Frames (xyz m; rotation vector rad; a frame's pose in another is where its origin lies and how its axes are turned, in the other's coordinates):
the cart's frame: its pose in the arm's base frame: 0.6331 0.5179 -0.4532 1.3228 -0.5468 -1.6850
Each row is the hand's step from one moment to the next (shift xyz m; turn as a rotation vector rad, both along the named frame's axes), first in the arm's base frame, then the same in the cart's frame.
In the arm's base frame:
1: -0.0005 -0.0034 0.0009 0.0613 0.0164 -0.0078
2: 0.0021 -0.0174 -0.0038 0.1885 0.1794 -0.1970
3: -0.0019 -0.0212 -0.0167 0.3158 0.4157 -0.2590
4: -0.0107 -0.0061 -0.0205 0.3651 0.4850 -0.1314
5: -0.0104 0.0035 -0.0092 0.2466 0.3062 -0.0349
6: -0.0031 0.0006 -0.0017 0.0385 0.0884 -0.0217
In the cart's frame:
1: 0.0024 0.0022 0.0014 -0.0113 0.0087 -0.0623
2: 0.0167 0.0065 -0.0001 -0.0525 -0.1728 -0.2719
3: 0.0269 -0.0032 0.0000 -0.2231 -0.2915 -0.4526
4: 0.0163 -0.0170 0.0042 -0.3508 -0.2080 -0.4685
5: 0.0022 -0.0128 0.0060 -0.2473 -0.0878 -0.2948
6: 0.0005 -0.0028 0.0022 -0.0644 -0.0467 -0.0587

